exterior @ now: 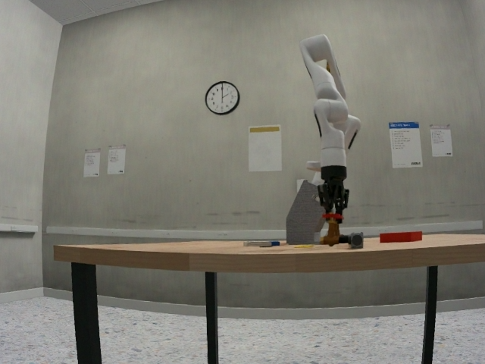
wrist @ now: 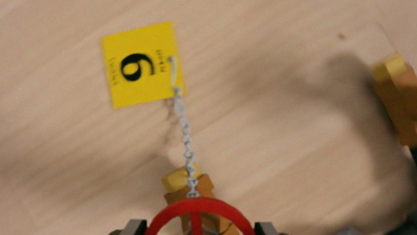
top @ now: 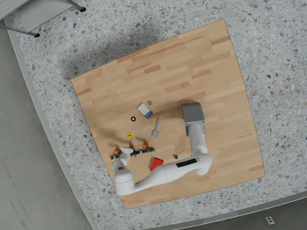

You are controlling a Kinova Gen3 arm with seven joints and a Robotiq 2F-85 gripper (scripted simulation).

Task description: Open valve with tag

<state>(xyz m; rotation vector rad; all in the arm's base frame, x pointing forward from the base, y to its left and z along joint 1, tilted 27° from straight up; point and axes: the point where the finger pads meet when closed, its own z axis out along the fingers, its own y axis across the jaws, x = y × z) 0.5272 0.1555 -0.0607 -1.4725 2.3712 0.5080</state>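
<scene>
The yellow tag lies 10 mm behind my hand, 90 mm to the right of it and 80 mm below it. Round my hand: red block 160 mm behind, 200 mm to the left, 70 mm below; then grey scraper 230 mm behind, 100 mm to the right, 80 mm below; then blue box 170 mm behind, 270 mm to the right, 70 mm below.
</scene>
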